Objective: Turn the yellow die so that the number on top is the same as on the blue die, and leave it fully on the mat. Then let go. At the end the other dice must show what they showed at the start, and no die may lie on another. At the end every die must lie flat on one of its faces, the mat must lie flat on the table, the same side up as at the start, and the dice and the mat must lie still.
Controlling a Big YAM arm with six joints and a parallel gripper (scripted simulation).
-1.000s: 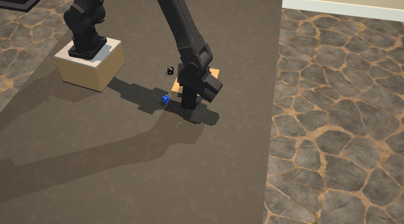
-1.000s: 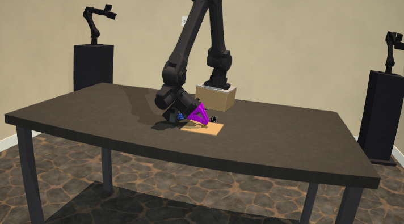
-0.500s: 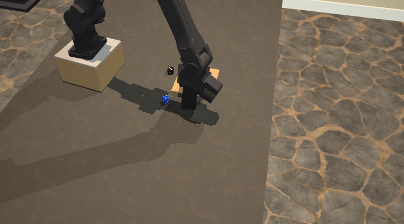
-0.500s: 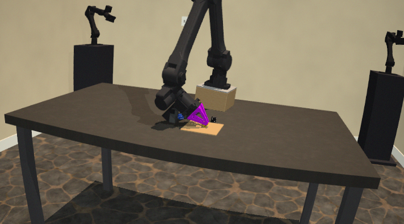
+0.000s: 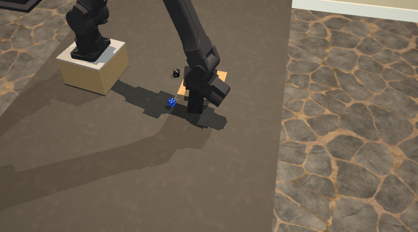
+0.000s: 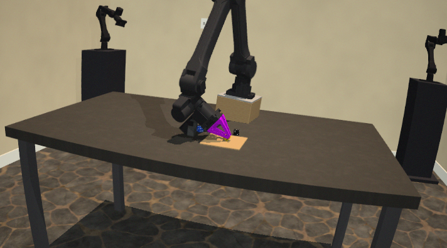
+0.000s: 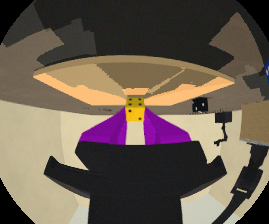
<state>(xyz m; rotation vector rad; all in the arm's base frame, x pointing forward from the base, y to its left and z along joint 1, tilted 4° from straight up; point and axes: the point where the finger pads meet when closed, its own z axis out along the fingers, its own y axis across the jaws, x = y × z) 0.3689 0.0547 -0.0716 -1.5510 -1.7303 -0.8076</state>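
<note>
The yellow die is 10 mm below my hand. Round my hand: orange mat: 10 mm to the right, 20 mm below; then blue die: 70 mm behind, 130 mm to the right, 10 mm below; then black die: 100 mm behind, 10 mm to the left, 10 mm below.
</note>
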